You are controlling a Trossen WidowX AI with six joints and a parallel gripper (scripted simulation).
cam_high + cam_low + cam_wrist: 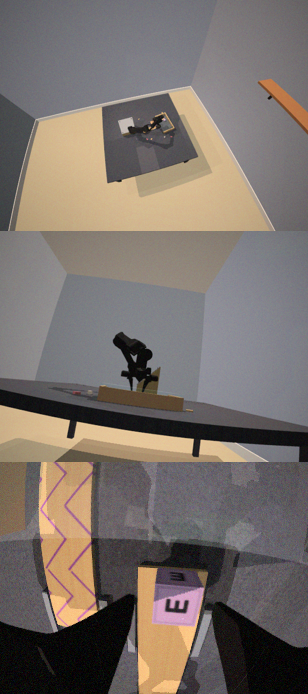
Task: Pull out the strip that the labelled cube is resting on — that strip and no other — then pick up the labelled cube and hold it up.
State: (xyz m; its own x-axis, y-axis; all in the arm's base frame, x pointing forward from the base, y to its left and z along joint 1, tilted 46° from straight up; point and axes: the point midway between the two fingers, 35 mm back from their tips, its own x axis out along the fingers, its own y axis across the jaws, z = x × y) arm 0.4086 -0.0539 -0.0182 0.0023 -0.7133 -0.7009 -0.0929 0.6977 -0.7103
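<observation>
My gripper tip is now 11 cm past the plain strip, 1 cm to the left of it and 3 cm above it. Round my gripper tip: small tan strip (18 cm ahead, 22 cm to the left, 3 cm below).
</observation>
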